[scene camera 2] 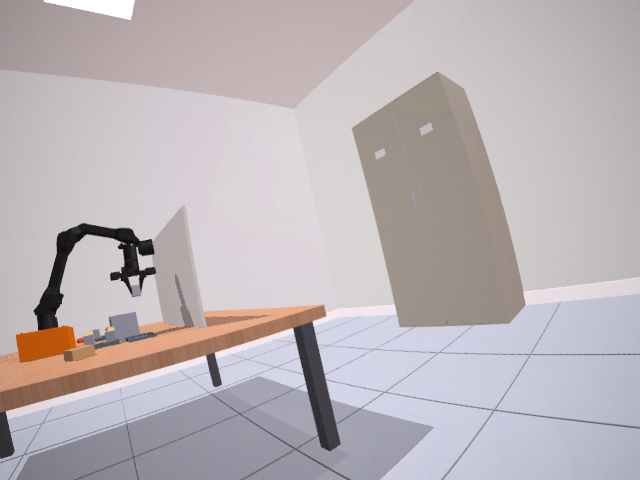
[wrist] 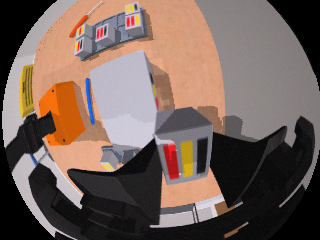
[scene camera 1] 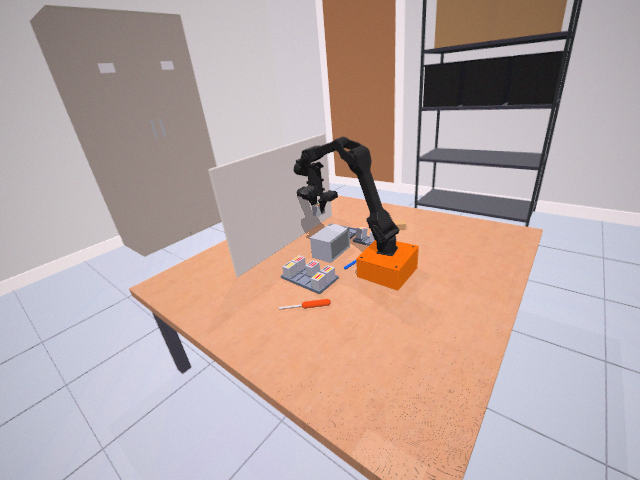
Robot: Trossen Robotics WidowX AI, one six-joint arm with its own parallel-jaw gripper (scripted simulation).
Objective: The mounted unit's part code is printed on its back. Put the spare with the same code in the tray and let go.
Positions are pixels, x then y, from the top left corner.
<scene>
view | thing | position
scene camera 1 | grey mounted unit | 329, 243
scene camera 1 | upright grey panel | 256, 196
</scene>
